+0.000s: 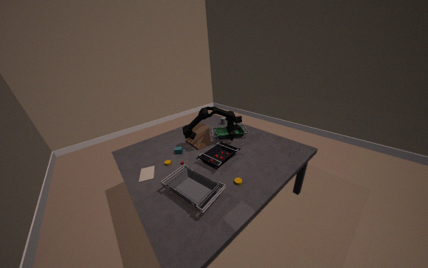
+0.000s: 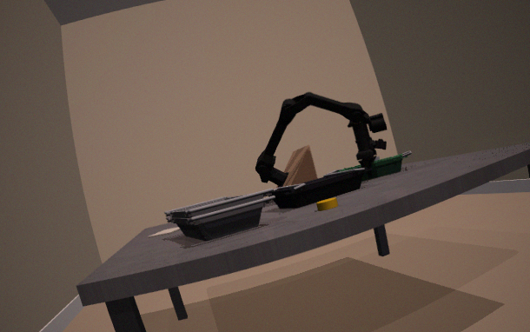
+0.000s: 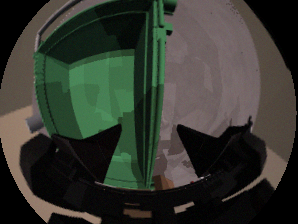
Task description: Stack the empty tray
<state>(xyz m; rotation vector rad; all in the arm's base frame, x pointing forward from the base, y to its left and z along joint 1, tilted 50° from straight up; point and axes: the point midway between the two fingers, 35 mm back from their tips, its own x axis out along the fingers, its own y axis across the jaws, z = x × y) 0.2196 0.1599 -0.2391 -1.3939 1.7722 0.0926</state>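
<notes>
Now: the green tray 7 cm behind my gripper tip, 5 cm to the left of it and 3 cm above it. The rest, counted from my gripper tip: pale card (78 cm to the right, 9 cm behind, 1 cm below); then teal cube (48 cm to the right, 17 cm behind, 1 cm above); then grey cylinder (34 cm behind, 22 cm to the left, 2 cm above).
</notes>
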